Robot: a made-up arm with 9 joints.
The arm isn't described. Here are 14 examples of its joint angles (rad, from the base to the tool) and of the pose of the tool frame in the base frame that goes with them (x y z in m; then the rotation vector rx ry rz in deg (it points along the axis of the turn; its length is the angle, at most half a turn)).
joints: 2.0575 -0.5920 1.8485 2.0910 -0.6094 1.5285 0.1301 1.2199 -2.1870
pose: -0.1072 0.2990 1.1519 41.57 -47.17 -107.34
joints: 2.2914 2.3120 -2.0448 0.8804 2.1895 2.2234 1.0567 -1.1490 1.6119
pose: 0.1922 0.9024 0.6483 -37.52 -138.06 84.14
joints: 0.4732 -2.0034 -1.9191 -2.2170 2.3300 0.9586 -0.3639 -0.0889 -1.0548
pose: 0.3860 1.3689 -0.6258 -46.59 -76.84 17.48
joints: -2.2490 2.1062 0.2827 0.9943 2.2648 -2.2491 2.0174 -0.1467 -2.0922
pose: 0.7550 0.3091 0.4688 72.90 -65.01 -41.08
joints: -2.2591 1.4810 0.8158 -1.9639 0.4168 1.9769 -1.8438 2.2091 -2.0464
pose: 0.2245 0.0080 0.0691 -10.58 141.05 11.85
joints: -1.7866 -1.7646 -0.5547 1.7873 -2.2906 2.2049 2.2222 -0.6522 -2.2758
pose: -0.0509 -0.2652 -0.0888 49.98 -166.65 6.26
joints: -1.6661 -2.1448 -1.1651 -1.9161 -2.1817 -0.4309 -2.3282 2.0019 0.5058
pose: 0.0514 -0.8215 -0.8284 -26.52 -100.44 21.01
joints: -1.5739 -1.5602 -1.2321 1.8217 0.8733 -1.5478 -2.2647 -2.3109 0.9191
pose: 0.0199 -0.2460 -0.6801 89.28 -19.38 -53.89
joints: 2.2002 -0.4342 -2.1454 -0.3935 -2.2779 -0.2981 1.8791 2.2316 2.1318
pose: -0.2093 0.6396 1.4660 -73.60 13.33 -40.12
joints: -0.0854 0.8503 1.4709 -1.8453 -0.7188 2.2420 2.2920 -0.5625 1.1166
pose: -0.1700 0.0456 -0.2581 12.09 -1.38 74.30
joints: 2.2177 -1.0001 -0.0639 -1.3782 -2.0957 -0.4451 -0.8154 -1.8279 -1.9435
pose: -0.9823 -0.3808 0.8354 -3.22 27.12 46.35
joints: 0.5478 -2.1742 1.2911 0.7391 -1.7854 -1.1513 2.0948 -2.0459 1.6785
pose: 0.4201 0.1519 0.7179 140.32 24.39 67.69
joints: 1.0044 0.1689 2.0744 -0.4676 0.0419 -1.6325 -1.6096 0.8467 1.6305
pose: -0.6707 0.7261 0.4945 -102.34 -42.39 1.57
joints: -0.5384 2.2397 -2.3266 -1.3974 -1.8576 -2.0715 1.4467 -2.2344 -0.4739
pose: 0.3338 -0.7729 0.1231 52.30 77.54 43.57
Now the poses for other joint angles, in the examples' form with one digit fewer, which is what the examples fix.
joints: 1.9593 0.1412 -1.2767 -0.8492 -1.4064 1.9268 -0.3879 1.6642 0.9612
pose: -0.752 0.094 0.404 -8.1 -95.4 133.1
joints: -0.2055 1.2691 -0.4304 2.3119 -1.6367 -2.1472 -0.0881 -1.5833 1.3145
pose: 0.422 0.217 -0.457 -101.3 -48.3 98.6
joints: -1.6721 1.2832 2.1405 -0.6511 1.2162 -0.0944 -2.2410 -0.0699 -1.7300
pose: -0.165 -0.260 -0.410 -119.6 26.6 -38.4
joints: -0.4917 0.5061 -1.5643 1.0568 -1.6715 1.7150 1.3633 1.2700 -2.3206
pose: 0.548 0.090 -0.091 4.9 -34.5 -140.6
